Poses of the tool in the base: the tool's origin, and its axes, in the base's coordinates. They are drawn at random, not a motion.
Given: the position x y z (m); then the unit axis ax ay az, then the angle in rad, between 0 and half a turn.
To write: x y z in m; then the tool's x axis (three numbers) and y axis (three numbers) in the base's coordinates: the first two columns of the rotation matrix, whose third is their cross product. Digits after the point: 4 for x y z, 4 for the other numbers.
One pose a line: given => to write
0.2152, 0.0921, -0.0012, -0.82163, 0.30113, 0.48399, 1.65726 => 0.2152, 0.0921, -0.0012, 0.6470, 0.2134, -0.7320, -0.7510, 0.0122, -0.6602
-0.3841, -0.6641, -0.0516, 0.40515, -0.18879, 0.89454, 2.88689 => -0.3841, -0.6641, -0.0516, -0.6447, 0.0749, 0.7607, -0.3759, -0.8976, -0.2302
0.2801, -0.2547, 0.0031, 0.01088, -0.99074, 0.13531, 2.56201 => 0.2801, -0.2547, 0.0031, -0.8365, 0.0543, 0.5453, -0.0939, 0.9662, -0.2403
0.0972, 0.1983, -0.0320, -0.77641, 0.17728, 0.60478, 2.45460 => 0.0972, 0.1983, -0.0320, 0.2957, 0.1395, -0.9450, -0.6276, -0.7174, -0.3023
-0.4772, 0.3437, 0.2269, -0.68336, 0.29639, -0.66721, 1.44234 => -0.4772, 0.3437, 0.2269, 0.5353, -0.8383, 0.1036, 0.4851, 0.2047, -0.8502
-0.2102, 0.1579, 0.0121, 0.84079, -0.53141, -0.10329, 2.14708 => -0.2102, 0.1579, 0.0121, 0.5472, -0.7769, 0.3114, -0.6037, -0.1086, 0.7898
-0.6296, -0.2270, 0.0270, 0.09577, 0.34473, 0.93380, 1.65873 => -0.6296, -0.2270, 0.0270, -0.0778, 0.9661, -0.2461, -0.8943, 0.0415, 0.4456
